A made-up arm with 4 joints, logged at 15 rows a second.
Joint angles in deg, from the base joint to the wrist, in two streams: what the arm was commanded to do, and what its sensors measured. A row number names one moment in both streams.
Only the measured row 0 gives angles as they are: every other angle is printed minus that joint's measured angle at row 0.
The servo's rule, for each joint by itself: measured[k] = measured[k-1] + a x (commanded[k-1-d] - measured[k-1]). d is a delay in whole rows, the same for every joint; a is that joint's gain. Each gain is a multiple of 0.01, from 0.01 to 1. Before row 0 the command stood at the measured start. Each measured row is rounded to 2 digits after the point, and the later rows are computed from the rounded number. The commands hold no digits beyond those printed.
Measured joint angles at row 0:
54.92, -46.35, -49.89, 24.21
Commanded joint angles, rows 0 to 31:
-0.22, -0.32, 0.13, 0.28
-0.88, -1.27, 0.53, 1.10
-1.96, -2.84, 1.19, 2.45
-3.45, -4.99, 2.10, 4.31
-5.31, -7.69, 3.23, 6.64
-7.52, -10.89, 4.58, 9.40
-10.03, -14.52, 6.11, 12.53
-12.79, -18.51, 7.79, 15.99
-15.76, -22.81, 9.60, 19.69
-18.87, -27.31, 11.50, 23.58
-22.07, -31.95, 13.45, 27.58
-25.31, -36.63, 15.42, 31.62
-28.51, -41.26, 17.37, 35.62
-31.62, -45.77, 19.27, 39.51
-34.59, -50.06, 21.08, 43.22
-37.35, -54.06, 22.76, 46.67
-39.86, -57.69, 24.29, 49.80
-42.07, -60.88, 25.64, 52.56
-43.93, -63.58, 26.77, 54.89
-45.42, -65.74, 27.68, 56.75
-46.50, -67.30, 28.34, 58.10
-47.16, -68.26, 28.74, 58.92
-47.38, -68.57, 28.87, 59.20
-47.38, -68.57, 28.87, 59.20
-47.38, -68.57, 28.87, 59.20
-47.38, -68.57, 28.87, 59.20
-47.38, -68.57, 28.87, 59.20
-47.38, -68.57, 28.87, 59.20
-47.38, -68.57, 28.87, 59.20
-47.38, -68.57, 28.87, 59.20
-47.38, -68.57, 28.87, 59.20
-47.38, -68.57, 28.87, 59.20
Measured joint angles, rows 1 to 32:
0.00, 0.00, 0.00, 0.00
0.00, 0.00, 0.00, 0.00
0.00, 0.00, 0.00, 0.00
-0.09, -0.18, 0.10, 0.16
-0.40, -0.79, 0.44, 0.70
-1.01, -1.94, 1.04, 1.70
-1.96, -3.65, 1.89, 3.19
-3.27, -5.91, 2.96, 5.16
-4.93, -8.70, 4.26, 7.58
-6.92, -11.96, 5.74, 10.40
-9.21, -15.63, 7.38, 13.59
-11.76, -19.65, 9.16, 17.07
-14.53, -23.94, 11.03, 20.78
-17.47, -28.43, 12.97, 24.66
-20.53, -33.02, 14.93, 28.63
-23.64, -37.63, 16.88, 32.61
-26.75, -42.19, 18.79, 36.54
-29.81, -46.60, 20.62, 40.35
-32.75, -50.78, 22.33, 43.95
-35.52, -54.65, 23.90, 47.28
-38.07, -58.14, 25.29, 50.29
-40.36, -61.19, 26.47, 52.91
-42.33, -63.74, 27.44, 55.10
-43.96, -65.73, 28.16, 56.81
-45.21, -67.15, 28.62, 58.01
-46.06, -67.95, 28.82, 58.69
-46.57, -68.30, 28.86, 58.98
-46.89, -68.45, 28.87, 59.11
-47.08, -68.52, 28.87, 59.16
-47.20, -68.55, 28.87, 59.18
-47.27, -68.56, 28.87, 59.19
-47.31, -68.57, 28.87, 59.20
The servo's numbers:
d 3
a 0.39 0.56 0.80 0.57

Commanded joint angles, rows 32 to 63:
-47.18, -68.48, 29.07, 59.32
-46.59, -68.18, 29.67, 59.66
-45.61, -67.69, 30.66, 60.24
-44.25, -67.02, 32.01, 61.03
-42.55, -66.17, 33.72, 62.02
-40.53, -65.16, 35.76, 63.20
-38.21, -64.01, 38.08, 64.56
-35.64, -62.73, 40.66, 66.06
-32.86, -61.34, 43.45, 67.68
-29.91, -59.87, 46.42, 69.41
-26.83, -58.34, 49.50, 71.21
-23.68, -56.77, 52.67, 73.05
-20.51, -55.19, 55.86, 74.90
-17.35, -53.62, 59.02, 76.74
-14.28, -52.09, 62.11, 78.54
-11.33, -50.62, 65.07, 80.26
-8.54, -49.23, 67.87, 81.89
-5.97, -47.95, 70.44, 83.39
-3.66, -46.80, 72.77, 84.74
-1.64, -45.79, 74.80, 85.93
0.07, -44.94, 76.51, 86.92
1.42, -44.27, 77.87, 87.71
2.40, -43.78, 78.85, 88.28
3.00, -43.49, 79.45, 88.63
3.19, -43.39, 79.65, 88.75
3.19, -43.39, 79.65, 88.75
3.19, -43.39, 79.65, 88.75
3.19, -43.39, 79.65, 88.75
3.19, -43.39, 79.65, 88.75
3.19, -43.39, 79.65, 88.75
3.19, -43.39, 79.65, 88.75
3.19, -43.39, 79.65, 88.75
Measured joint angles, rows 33 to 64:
-47.34, -68.57, 28.87, 59.20
-47.36, -68.57, 28.87, 59.20
-47.37, -68.57, 28.87, 59.20
-47.30, -68.52, 29.03, 59.27
-47.02, -68.33, 29.54, 59.49
-46.47, -67.97, 30.44, 59.92
-45.60, -67.44, 31.70, 60.55
-44.41, -66.73, 33.32, 61.39
-42.90, -65.85, 35.27, 62.42
-41.07, -64.82, 37.52, 63.64
-38.95, -63.65, 40.03, 65.02
-36.57, -62.36, 42.77, 66.54
-33.97, -60.97, 45.69, 68.18
-31.19, -59.50, 48.74, 69.91
-28.26, -57.97, 51.88, 71.70
-25.24, -56.41, 55.06, 73.52
-22.16, -54.85, 58.23, 75.36
-19.09, -53.30, 61.33, 77.17
-16.06, -51.80, 64.32, 78.93
-13.13, -50.36, 67.16, 80.62
-10.34, -49.01, 69.78, 82.20
-7.73, -47.77, 72.17, 83.65
-5.35, -46.66, 74.27, 84.95
-3.24, -45.70, 76.06, 86.07
-1.42, -44.90, 77.51, 87.00
0.07, -44.27, 78.58, 87.73
1.21, -43.83, 79.28, 88.24
1.98, -43.58, 79.58, 88.53
2.45, -43.47, 79.64, 88.66
2.74, -43.43, 79.65, 88.71
2.92, -43.41, 79.65, 88.73
3.03, -43.40, 79.65, 88.74

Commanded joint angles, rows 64 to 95:
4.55, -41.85, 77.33, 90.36
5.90, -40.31, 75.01, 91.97
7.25, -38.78, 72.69, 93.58
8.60, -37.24, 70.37, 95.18
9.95, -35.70, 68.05, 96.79
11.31, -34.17, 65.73, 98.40
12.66, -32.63, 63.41, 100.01
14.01, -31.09, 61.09, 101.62
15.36, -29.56, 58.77, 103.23
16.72, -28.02, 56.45, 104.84
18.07, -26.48, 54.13, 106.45
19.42, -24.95, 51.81, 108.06
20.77, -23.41, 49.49, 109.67
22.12, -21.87, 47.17, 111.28
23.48, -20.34, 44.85, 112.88
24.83, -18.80, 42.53, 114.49
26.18, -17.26, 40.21, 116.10
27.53, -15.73, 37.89, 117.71
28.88, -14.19, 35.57, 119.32
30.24, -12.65, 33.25, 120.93
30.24, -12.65, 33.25, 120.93
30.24, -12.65, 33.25, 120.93
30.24, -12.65, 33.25, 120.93
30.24, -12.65, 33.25, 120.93
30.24, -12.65, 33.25, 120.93
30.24, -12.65, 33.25, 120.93
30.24, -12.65, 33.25, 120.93
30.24, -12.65, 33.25, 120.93
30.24, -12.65, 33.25, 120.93
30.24, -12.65, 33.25, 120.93
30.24, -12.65, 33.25, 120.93
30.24, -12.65, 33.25, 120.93
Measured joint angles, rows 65 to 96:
3.09, -43.39, 79.65, 88.75
3.13, -43.39, 79.65, 88.75
3.15, -43.39, 79.65, 88.75
3.70, -42.53, 77.79, 89.67
4.56, -41.29, 75.57, 90.98
5.61, -39.88, 73.27, 92.46
6.78, -38.40, 70.95, 94.01
8.02, -36.89, 68.63, 95.59
9.30, -35.37, 66.31, 97.19
10.61, -33.84, 63.99, 98.80
11.94, -32.30, 61.67, 100.41
13.27, -30.77, 59.35, 102.02
14.62, -29.23, 57.03, 103.63
15.97, -27.69, 54.71, 105.24
17.32, -26.16, 52.39, 106.85
18.67, -24.62, 50.07, 108.46
20.02, -23.08, 47.75, 110.07
21.37, -21.55, 45.43, 111.67
22.72, -20.01, 43.11, 113.28
24.07, -18.47, 40.79, 114.89
25.42, -16.94, 38.47, 116.50
26.77, -15.40, 36.15, 118.11
28.12, -13.86, 33.83, 119.72
28.95, -13.18, 33.37, 120.41
29.45, -12.88, 33.27, 120.71
29.76, -12.75, 33.25, 120.84
29.95, -12.69, 33.25, 120.89
30.06, -12.67, 33.25, 120.91
30.13, -12.66, 33.25, 120.92
30.17, -12.65, 33.25, 120.93
30.20, -12.65, 33.25, 120.93
30.22, -12.65, 33.25, 120.93

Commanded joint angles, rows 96 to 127:
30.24, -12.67, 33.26, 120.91
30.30, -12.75, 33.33, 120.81
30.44, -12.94, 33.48, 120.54
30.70, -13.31, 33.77, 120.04
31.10, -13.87, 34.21, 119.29
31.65, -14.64, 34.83, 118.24
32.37, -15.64, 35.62, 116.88
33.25, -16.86, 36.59, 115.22
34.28, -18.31, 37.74, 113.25
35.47, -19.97, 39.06, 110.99
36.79, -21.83, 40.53, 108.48
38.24, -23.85, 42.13, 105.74
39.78, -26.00, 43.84, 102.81
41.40, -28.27, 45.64, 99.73
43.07, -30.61, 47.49, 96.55
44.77, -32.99, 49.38, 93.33
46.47, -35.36, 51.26, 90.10
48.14, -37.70, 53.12, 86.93
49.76, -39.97, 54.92, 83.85
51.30, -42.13, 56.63, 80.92
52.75, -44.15, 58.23, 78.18
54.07, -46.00, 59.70, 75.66
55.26, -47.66, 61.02, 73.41
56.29, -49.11, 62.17, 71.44
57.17, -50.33, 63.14, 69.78
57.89, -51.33, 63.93, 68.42
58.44, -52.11, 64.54, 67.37
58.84, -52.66, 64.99, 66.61
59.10, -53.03, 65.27, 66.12
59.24, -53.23, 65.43, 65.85
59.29, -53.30, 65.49, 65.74
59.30, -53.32, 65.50, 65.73
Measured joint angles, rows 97 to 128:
30.23, -12.65, 33.25, 120.93
30.23, -12.65, 33.25, 120.93
30.23, -12.65, 33.25, 120.93
30.23, -12.66, 33.26, 120.92
30.26, -12.71, 33.32, 120.86
30.33, -12.84, 33.45, 120.68
30.47, -13.10, 33.71, 120.32
30.72, -13.53, 34.11, 119.73
31.08, -14.15, 34.69, 118.88
31.58, -14.98, 35.43, 117.74
32.23, -16.03, 36.36, 116.30
33.03, -17.31, 37.46, 114.56
33.98, -18.80, 38.74, 112.53
35.08, -20.50, 40.17, 110.22
36.31, -22.38, 41.74, 107.67
37.66, -24.41, 43.42, 104.90
39.12, -26.57, 45.20, 101.95
40.66, -28.83, 47.03, 98.87
42.26, -31.16, 48.91, 95.71
43.90, -33.51, 50.79, 92.51
45.55, -35.86, 52.65, 89.33
47.19, -38.16, 54.47, 86.21
48.79, -40.38, 56.20, 83.19
50.33, -42.49, 57.82, 80.33
51.79, -44.46, 59.32, 77.67
53.14, -46.25, 60.68, 75.24
54.37, -47.85, 61.87, 73.07
55.46, -49.24, 62.89, 71.19
56.41, -50.41, 63.72, 69.61
57.20, -51.36, 64.38, 68.33
57.84, -52.09, 64.87, 67.35
58.33, -52.62, 65.19, 66.65

